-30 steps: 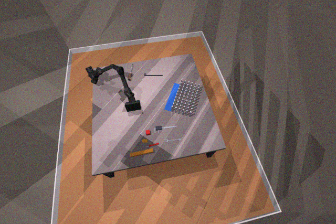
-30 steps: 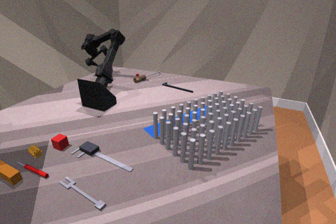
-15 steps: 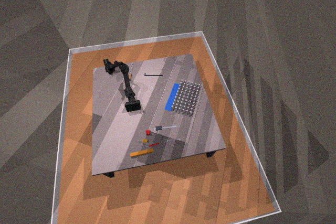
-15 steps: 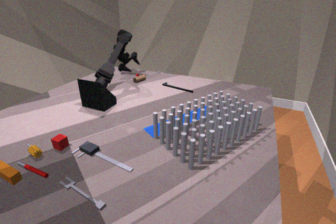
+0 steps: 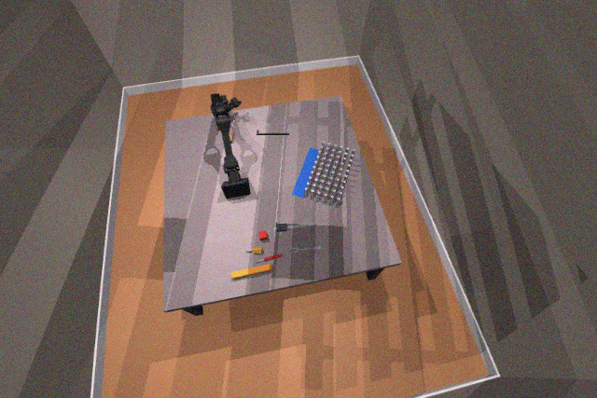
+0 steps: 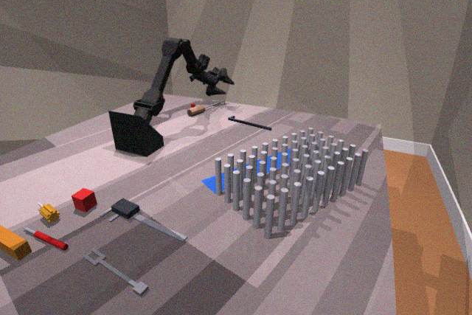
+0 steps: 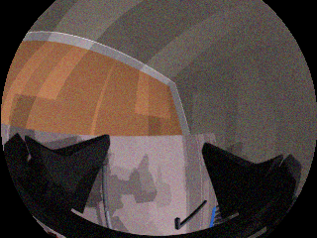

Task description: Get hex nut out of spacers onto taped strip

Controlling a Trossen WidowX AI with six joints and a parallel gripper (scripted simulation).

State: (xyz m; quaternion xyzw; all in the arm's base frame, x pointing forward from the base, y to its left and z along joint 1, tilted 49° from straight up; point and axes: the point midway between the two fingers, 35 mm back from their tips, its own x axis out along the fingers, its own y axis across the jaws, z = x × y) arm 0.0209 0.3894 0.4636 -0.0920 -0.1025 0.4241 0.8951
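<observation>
Right now my gripper tip is 50 mm past the brown-handled tool, 120 mm to the left of it and 70 mm above it. Also, from my gripper tip: yellow piece (50 mm ahead, 1040 mm to the right, 70 mm below); then blue taped strip (410 mm ahead, 560 mm to the right, 90 mm below); then red cube (90 mm ahead, 970 mm to the right, 70 mm below).
</observation>
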